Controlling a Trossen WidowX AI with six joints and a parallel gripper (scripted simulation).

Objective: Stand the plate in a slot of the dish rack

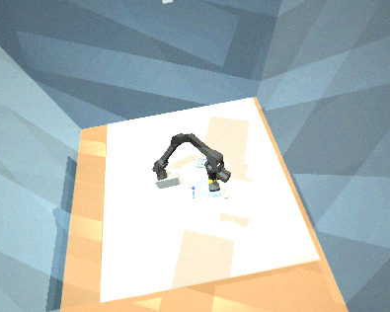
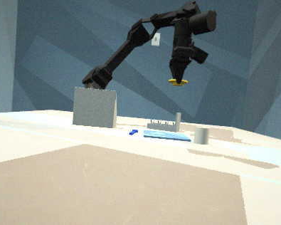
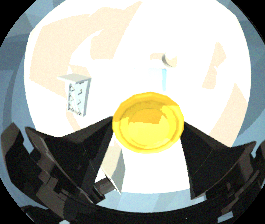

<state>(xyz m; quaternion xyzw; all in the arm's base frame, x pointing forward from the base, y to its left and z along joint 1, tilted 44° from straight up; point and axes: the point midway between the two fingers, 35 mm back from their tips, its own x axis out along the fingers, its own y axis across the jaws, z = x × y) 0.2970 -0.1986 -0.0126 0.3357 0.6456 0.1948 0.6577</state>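
The dish rack lies 1 cm ahead of my gripper tip, 21 cm to the left of it and 15 cm below it. The rest, counted from my gripper tip: blue spoon (13 cm behind, 3 cm to the left, 17 cm below); then light blue mat (2 cm behind, 2 cm to the left, 18 cm below); then yellow plate (1 cm above).
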